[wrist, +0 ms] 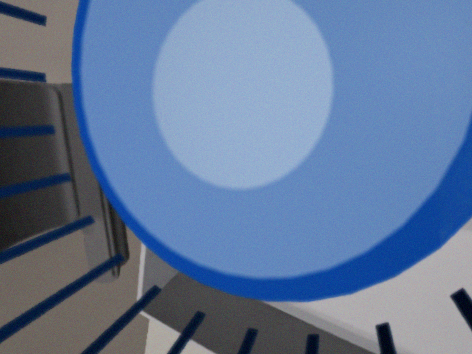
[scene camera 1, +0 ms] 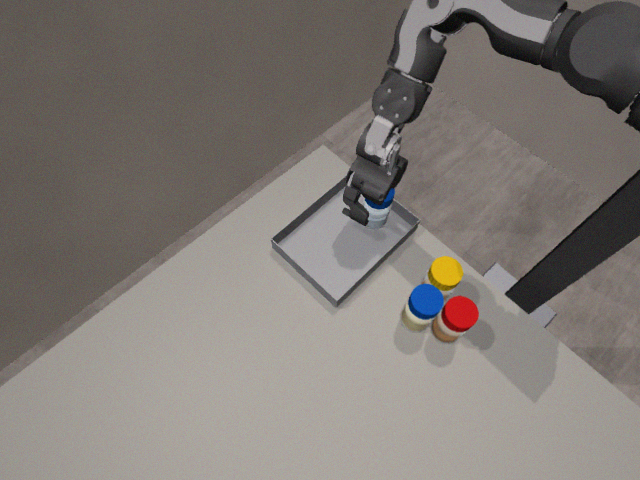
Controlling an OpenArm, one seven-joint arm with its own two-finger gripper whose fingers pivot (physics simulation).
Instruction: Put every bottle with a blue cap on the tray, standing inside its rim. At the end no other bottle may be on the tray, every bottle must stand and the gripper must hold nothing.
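A bottle with a blue cap (scene camera 1: 379,200) (wrist: 250,150) and a pale body stands upright in the tray (scene camera 1: 305,273), near its back right corner. My gripper (scene camera 1: 372,212) is open around this bottle, pointing down; one finger shows on the bottle's left, and the other is hidden. The cap fills much of the wrist view. A second blue-capped bottle (scene camera 1: 425,302) with a yellowish body stands on the table, outside the tray. A yellow-capped bottle (scene camera 1: 445,273) and a red-capped bottle (scene camera 1: 459,315) stand close beside it.
The tray's low rim surrounds the bottle and lies near the table's (scene camera 1: 232,351) back edge. The three bottles outside stand in a tight group to the right of the tray, near the table's right edge. A dark post (scene camera 1: 584,248) rises beyond that edge.
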